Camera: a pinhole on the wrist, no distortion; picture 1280 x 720 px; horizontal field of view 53.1 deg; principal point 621.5 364.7 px. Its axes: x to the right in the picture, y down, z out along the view. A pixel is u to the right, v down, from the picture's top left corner.
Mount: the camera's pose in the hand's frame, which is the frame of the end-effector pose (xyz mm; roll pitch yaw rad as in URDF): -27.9 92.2 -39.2 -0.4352 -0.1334 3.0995
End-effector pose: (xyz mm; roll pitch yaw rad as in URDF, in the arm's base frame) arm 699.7 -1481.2 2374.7 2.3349 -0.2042 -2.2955
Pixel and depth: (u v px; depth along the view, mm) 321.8 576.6 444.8
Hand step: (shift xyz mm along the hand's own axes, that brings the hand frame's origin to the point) 113.9 -168.3 316.0
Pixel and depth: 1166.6 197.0 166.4
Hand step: -78.9 43.9 128.9
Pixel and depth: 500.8 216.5 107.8
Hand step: -5.6 57.1 61.5
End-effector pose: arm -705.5 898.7 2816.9 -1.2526 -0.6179 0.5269
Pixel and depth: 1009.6 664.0 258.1
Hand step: -84.5 -69.1 178.0
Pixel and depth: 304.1 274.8 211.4
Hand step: 47.1 13.3 150.0
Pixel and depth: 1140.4 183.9 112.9
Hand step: -60.1 60.4 75.0
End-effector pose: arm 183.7 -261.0 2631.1 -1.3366 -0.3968 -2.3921
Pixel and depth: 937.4 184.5 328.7
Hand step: -70.0 -2.8 286.3
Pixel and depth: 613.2 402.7 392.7
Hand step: 13.9 -85.8 308.5
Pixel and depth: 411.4 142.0 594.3
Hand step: 139.4 -71.8 525.1
